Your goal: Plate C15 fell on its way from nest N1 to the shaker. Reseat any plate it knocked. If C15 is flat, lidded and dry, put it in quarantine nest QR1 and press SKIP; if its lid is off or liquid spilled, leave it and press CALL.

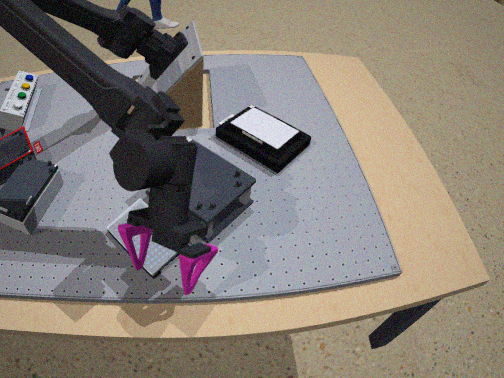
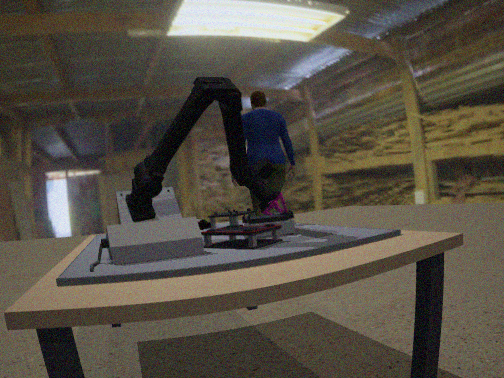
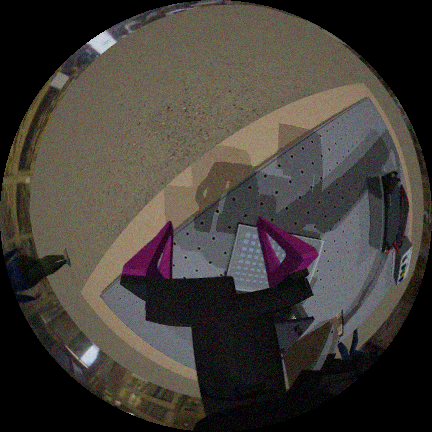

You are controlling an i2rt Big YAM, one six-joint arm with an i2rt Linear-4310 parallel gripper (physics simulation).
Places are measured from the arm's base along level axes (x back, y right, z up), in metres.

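Pixels of known places: gripper, fingertip midpoint: (image 1: 162, 281) (image 3: 215, 222); arm's base at its link origin: (image 1: 169, 56) (image 2: 140, 207).
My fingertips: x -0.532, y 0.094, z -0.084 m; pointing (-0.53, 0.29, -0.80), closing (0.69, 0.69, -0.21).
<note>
For each thing: its top centre in the pictures, then the offset to it from my fingertips. "pt": a spot on its surface instead.
- light grey plate with pale blue wells, top centre: (image 3: 279, 267) (image 1: 144, 232) dx +0.097, dy +0.013, dz -0.003 m
- red-edged QR1 nest at a spot on its surface: (image 1: 28, 139) pt dx +0.405, dy +0.280, dz +0.013 m
- button box at a spot on its surface: (image 1: 20, 92) pt dx +0.587, dy +0.334, dz +0.047 m
- dark raised platform at its top centre: (image 1: 196, 170) (image 2: 232, 210) dx +0.170, dy -0.094, dz +0.042 m
- black block with a white top, top centre: (image 1: 264, 126) dx +0.292, dy -0.261, dz +0.011 m
My gripper (image 1: 163, 281) (image 3: 215, 222) is open and empty, with magenta fingers. It hangs over the front part of the pegboard. A light grey plate with pale blue wells (image 1: 156, 256) (image 3: 245, 260) lies flat on the board, partly under one finger and the gripper body. I cannot tell whether a clear lid is on it, and no label on it is readable. The red-edged QR1 nest (image 1: 28, 139) shows at the left, beside its red label (image 1: 38, 147). The button box (image 1: 20, 92) (image 3: 403, 265) has blue, yellow, green and white buttons; their words are unreadable.
A dark raised platform (image 1: 225, 177) stands just behind the gripper. A black block with a white top (image 1: 265, 129) stands at the right. A dark-topped grey stand (image 1: 25, 187) is at the left. A tilted panel (image 1: 194, 47) stands at the back. A person (image 2: 265, 135) is beyond the table.
</note>
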